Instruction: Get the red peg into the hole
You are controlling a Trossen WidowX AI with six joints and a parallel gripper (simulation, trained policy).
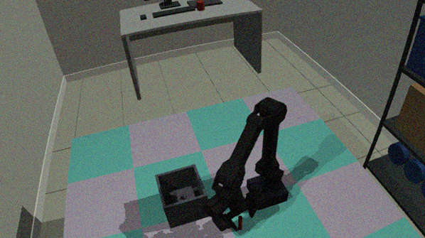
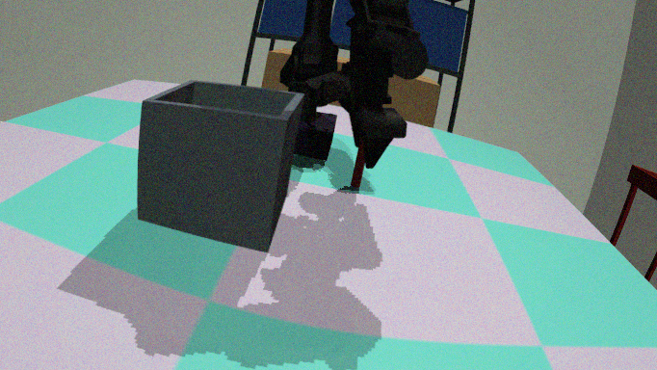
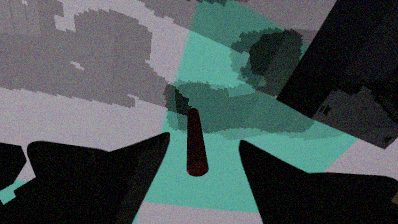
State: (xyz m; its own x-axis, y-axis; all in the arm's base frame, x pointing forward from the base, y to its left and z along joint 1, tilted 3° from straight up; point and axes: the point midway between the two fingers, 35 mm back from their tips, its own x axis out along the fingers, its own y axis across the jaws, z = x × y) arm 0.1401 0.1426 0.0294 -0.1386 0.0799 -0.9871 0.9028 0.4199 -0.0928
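The red peg is 10 mm ahead of my gripper tip. Round my gripper tip: grey plate: 210 mm ahead, 140 mm to the right.
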